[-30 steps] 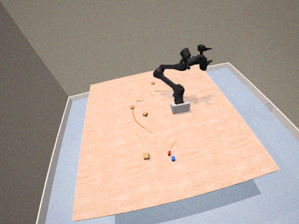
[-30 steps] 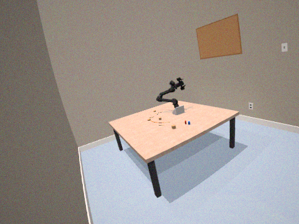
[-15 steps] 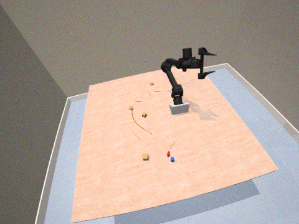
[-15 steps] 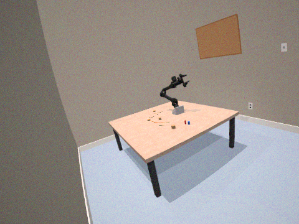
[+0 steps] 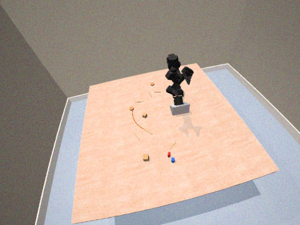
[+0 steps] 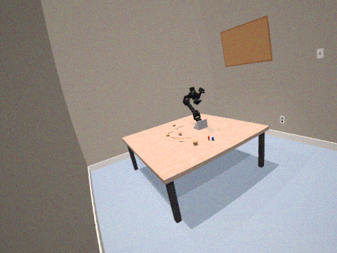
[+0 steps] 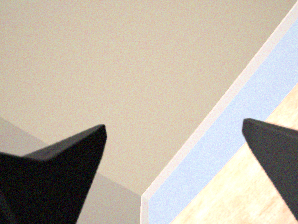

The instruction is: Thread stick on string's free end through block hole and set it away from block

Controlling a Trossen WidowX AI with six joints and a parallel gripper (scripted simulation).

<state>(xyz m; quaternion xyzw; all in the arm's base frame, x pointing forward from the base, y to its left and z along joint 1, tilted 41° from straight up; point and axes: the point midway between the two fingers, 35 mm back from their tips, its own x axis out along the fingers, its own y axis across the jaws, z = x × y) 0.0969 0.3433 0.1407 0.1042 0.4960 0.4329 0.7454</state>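
The thin wooden stick lies 240 mm ahead of my gripper tip, 80 mm to the right of it and 410 mm below it. Round my gripper tip: red object (130 mm ahead, 160 mm to the left, 390 mm below); blue object (120 mm ahead, 200 mm to the left, 390 mm below).
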